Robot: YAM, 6 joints.
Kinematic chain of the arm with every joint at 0, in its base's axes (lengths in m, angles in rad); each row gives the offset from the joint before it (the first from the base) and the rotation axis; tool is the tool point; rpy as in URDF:
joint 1: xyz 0 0 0.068 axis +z
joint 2: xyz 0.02 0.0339 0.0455 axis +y
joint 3: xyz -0.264 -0.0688 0 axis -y
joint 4: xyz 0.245 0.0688 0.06 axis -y
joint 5: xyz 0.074 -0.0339 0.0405 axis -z
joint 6: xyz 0.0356 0 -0.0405 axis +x
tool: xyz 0 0 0 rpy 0 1.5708 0
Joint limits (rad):
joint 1: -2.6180..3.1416
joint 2: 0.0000..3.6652
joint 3: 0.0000..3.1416
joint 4: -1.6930..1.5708
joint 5: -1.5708..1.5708
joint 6: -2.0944..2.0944
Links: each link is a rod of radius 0.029 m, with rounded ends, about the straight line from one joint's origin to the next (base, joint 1, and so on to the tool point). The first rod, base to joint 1, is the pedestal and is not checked.
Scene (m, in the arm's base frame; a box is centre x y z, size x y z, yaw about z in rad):
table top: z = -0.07
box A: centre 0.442 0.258 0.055 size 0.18 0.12 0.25 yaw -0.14
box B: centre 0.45 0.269 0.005 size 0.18 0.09 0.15 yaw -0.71
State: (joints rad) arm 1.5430 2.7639 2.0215 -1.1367 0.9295 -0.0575
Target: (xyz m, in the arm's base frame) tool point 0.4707 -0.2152 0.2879
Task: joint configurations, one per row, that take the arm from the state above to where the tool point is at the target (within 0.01 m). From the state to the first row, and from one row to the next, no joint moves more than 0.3 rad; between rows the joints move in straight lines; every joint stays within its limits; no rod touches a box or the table.
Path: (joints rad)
1: 1.3958 2.5055 2.1236 -0.9912 1.0246 0.1167
2: 1.2486 2.2472 2.2258 -0.8458 1.1198 0.2908
3: 1.1014 1.9888 2.3279 -0.7003 1.2149 0.4650
4: 0.9542 1.7304 2.4301 -0.5548 1.3101 0.6391
5: 0.6892 1.8650 2.4320 -0.6287 1.2481 0.4998
6: 0.4242 1.9995 2.4339 -0.7026 1.1861 0.3605
7: 0.1591 2.1340 2.4359 -0.7765 1.1241 0.2212
8: -0.1059 2.2685 2.4378 -0.8504 1.0620 0.0818
9: -0.3709 2.4030 2.4398 -0.9243 1.0000 -0.0575

